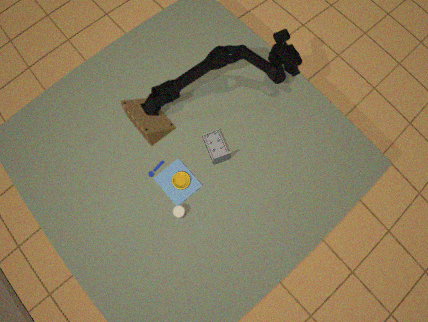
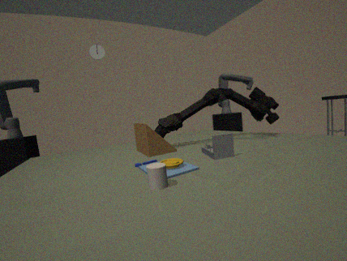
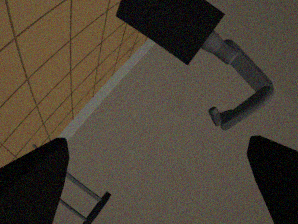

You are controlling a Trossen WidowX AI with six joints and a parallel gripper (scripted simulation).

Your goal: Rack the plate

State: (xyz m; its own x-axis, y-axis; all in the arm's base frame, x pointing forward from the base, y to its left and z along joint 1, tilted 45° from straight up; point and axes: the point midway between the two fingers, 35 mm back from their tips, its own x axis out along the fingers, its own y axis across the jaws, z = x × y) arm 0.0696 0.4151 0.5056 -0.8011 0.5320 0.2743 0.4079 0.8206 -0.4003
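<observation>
Now: the yellow plate 28 cm ahead of my gripper tip, 71 cm to the right of it and 11 cm below it. Round my gripper tip: grey dish rack: 24 cm ahead, 52 cm to the right, 10 cm below; white cup: 39 cm ahead, 78 cm to the right, 10 cm below; blue spoon: 19 cm ahead, 77 cm to the right, 12 cm below.
</observation>
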